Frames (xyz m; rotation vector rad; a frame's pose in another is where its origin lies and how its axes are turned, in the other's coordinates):
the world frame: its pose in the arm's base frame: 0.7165 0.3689 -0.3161 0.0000 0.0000 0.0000
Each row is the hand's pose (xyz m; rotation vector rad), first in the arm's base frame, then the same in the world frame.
Working: the arm's base frame: its pose in the world frame: -0.7165 -0.3689 0.3161 0.0000 0.0000 0.0000

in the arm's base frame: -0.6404 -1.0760 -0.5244 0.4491 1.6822 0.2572
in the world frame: -1.3569 -1.4449 -0.2083 0.4491 1.6822 0.2572
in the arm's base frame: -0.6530 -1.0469 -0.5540 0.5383 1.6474 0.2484
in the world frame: -1.3695 -1.4158 -0.2379 0.5383 1.6474 0.2484
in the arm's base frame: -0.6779 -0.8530 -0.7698 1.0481 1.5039 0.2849
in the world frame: -1.3944 -1.2219 -0.4537 1.0481 1.5039 0.2849
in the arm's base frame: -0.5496 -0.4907 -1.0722 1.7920 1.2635 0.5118
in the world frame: -1.2661 -0.8596 -0.7561 1.7920 1.2635 0.5118
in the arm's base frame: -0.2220 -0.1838 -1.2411 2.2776 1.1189 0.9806
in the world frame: -0.9385 -0.5527 -0.9250 2.2776 1.1189 0.9806
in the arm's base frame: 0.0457 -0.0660 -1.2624 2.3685 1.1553 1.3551
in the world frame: -0.6708 -0.4349 -0.9463 2.3685 1.1553 1.3551
